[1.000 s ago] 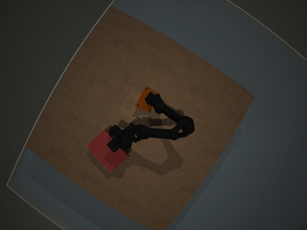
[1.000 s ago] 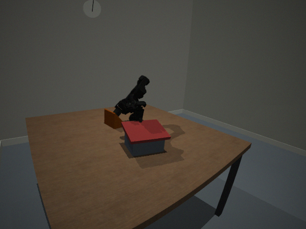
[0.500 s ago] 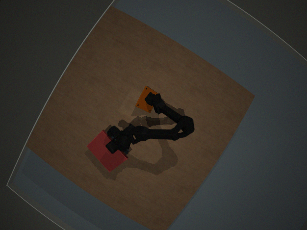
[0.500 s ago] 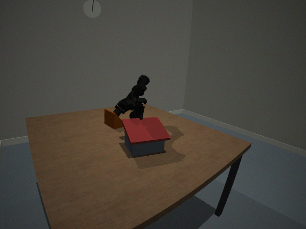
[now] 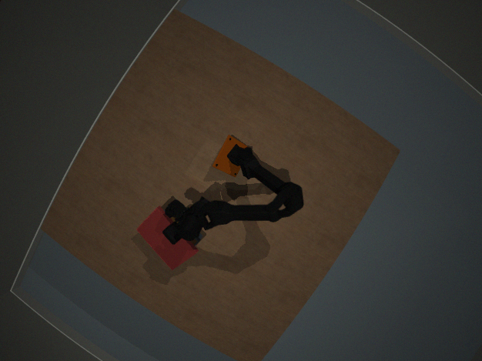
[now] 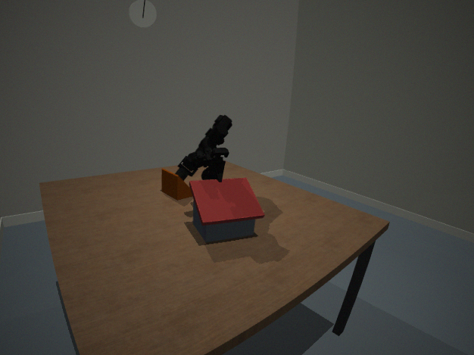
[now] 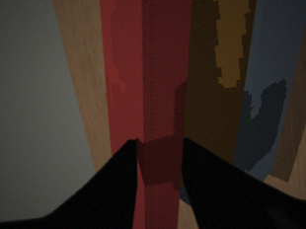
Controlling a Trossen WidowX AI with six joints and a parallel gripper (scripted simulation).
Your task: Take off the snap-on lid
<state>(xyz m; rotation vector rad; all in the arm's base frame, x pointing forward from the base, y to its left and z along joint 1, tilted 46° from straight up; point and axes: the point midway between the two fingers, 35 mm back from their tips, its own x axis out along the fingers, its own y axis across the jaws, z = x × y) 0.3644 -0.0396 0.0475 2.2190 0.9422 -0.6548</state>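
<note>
The red lid lies 7 cm ahead of my gripper tip, 2 cm to the right of it and 3 cm below it. From my gripper tip the other things lie so: blue-grey storage box: 5 cm ahead, 1 cm to the right, 11 cm below.
</note>
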